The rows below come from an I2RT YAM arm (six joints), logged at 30 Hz.
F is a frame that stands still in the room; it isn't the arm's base.
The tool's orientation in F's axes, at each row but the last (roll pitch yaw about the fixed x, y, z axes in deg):
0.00 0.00 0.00
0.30 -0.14 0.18
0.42 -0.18 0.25
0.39 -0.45 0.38
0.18 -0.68 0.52
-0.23 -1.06 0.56
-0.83 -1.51 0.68
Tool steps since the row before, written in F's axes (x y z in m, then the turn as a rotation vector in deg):
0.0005 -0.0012 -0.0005 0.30 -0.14 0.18
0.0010 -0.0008 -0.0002 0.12 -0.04 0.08
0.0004 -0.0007 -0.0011 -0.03 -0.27 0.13
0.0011 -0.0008 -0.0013 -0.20 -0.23 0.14
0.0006 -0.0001 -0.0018 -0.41 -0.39 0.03
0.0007 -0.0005 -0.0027 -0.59 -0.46 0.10
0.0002 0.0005 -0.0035 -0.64 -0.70 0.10
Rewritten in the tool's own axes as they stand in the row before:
0.0005 -0.0012 -0.0005 0.30 -0.14 0.18
0.0010 -0.0008 -0.0002 0.12 -0.04 0.08
0.0004 -0.0007 -0.0011 -0.03 -0.27 0.13
0.0011 -0.0008 -0.0013 -0.20 -0.23 0.14
0.0006 -0.0001 -0.0018 -0.41 -0.39 0.04
0.0006 -0.0005 -0.0027 -0.59 -0.45 0.11
0.0001 0.0005 -0.0035 -0.65 -0.69 0.11

